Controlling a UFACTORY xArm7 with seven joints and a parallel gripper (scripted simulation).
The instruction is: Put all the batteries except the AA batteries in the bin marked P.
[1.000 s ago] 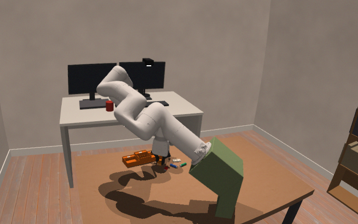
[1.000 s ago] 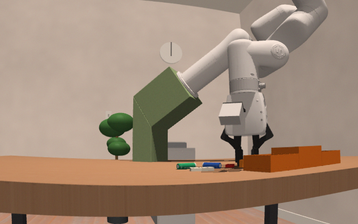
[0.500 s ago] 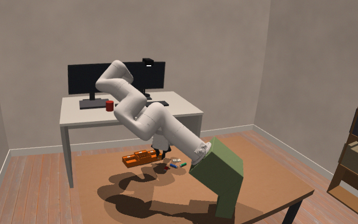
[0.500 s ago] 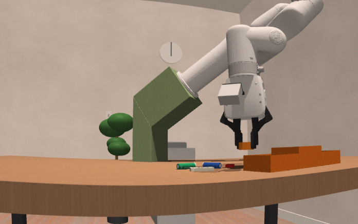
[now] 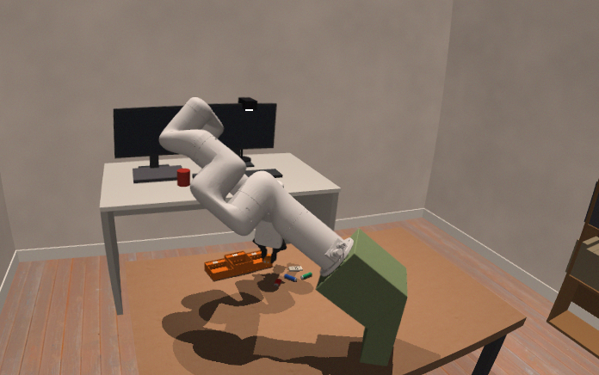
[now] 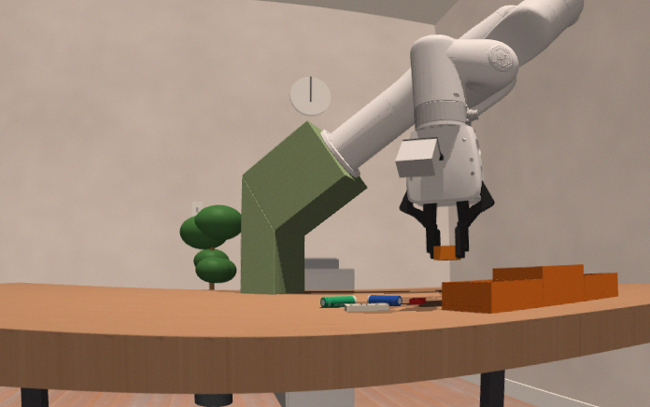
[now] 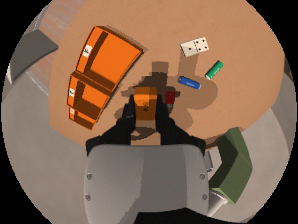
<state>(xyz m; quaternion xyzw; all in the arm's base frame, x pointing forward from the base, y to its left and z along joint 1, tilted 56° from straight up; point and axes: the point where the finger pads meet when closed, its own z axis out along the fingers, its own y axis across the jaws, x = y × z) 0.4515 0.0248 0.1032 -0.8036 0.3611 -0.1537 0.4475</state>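
My gripper is now 6 cm past the small red battery, 2 cm to the left of it and 8 cm above it. Round my hand: orange block-shaped battery (1 cm behind, 1 cm below); then blue battery (4 cm behind, 8 cm to the right, 7 cm below); then flat white piece (2 cm ahead, 12 cm to the right, 8 cm below).
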